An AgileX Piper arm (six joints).
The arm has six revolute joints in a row. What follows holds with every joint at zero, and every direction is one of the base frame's. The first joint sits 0.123 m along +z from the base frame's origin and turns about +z. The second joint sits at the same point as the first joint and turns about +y. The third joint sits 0.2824 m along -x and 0.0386 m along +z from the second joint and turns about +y. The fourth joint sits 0.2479 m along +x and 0.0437 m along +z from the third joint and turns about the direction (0.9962, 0, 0.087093). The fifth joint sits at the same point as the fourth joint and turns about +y. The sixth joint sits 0.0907 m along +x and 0.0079 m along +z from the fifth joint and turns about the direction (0.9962, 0, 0.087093). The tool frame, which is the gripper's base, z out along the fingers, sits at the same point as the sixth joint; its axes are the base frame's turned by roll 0, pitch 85.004 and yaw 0 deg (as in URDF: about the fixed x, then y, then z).
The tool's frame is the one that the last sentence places.
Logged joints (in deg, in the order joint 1, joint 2, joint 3, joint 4, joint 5, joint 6), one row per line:
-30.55, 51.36, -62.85, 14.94, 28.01, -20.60
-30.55, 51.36, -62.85, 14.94, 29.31, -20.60
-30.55, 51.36, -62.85, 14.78, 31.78, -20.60
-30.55, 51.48, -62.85, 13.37, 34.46, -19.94
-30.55, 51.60, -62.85, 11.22, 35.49, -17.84
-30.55, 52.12, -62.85, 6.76, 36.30, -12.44
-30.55, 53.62, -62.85, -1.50, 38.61, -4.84
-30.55, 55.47, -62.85, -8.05, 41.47, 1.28
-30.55, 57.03, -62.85, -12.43, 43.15, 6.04
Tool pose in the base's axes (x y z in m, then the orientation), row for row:
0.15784, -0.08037, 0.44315, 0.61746, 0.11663, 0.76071, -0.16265
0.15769, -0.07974, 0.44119, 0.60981, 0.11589, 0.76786, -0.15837
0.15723, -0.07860, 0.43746, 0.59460, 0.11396, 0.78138, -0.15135
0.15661, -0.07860, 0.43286, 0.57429, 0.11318, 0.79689, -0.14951
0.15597, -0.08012, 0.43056, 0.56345, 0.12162, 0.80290, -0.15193
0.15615, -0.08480, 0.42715, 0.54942, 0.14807, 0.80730, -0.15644
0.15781, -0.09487, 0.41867, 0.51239, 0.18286, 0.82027, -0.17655
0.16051, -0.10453, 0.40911, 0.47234, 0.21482, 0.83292, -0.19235
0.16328, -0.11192, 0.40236, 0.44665, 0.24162, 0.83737, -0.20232
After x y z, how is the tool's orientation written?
As a quaternion, w x y z.
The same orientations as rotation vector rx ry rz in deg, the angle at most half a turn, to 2 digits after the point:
15.38, 100.32, -21.45
15.33, 101.58, -20.95
15.17, 104.02, -20.15
15.19, 106.98, -20.07
16.40, 108.28, -20.49
20.09, 109.51, -21.22
25.20, 113.05, -24.33
30.13, 116.82, -26.98
34.28, 118.81, -28.71

